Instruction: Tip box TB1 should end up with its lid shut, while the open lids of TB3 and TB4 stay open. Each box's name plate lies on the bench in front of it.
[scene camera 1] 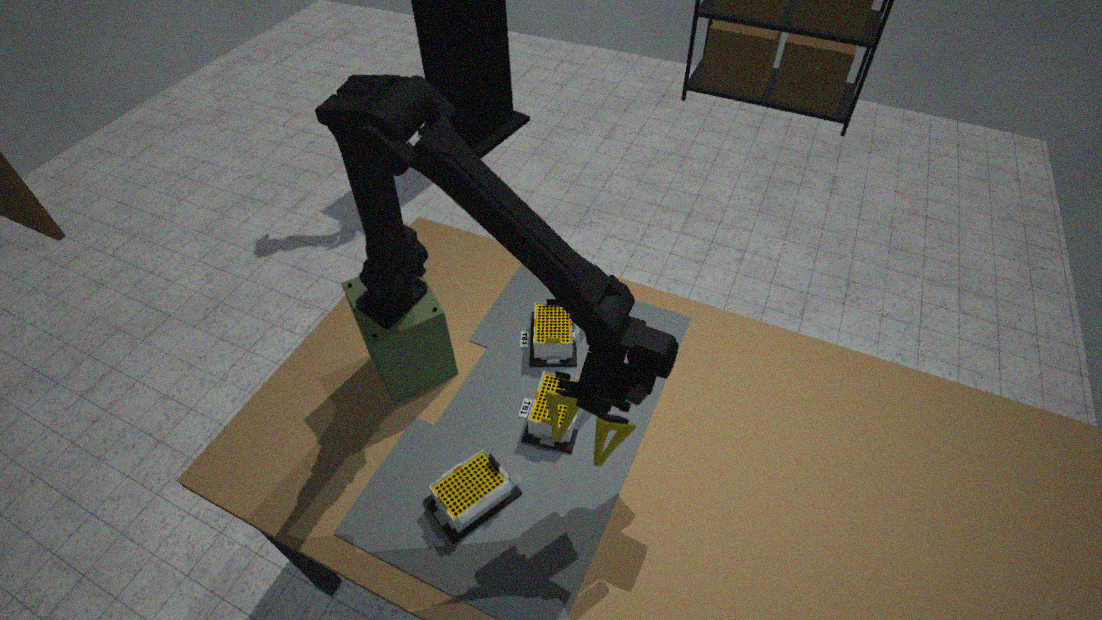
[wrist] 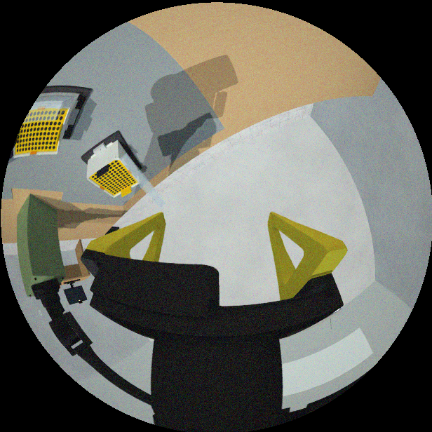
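Pixels of known places: gripper, fingertip midpoint: (scene camera 1: 576,452); arm's base at its link origin: (scene camera 1: 392,297).
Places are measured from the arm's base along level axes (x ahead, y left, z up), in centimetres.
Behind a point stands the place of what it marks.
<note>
My gripper (scene camera 1: 577,451) @(x 48.6, y -9.5, z 2.2 cm) (wrist: 216,217) is open and empty, above the mat at TB1's back side; one yellow finger overlaps TB1 in the scene view. TB1 (scene camera 1: 539,413) @(x 32.8, y 2.3, z -16.4 cm) (wrist: 40,131) is the middle box, with its name plate (scene camera 1: 525,407) @(x 27.4, y 4.7, z -22.0 cm) in front. Its lid is hidden by the gripper in the scene view; a pale see-through band shows at its back edge in the wrist view. TB3 (scene camera 1: 470,485) @(x 31.0, y -17.1, z -16.5 cm) (wrist: 116,174) is nearest the front left; its open clear lid (wrist: 150,190) sticks out behind. TB4 (scene camera 1: 552,323) @(x 21.9, y 23.1, z -16.5 cm) is farthest; its lid is mostly hidden behind the arm.
The boxes stand on a grey mat (scene camera 1: 400,481) @(x 16.9, y -22.4, z -22.2 cm) (wrist: 120,65) on the wooden bench (scene camera 1: 847,462) @(x 88.0, y 29.2, z -22.5 cm) (wrist: 280,50). The green arm base (scene camera 1: 408,347) @(x 6.1, y -4.1, z -7.2 cm) (wrist: 42,240) stands left of the mat. The arm passes over the far part of the mat, close to TB4 in the scene view.
</note>
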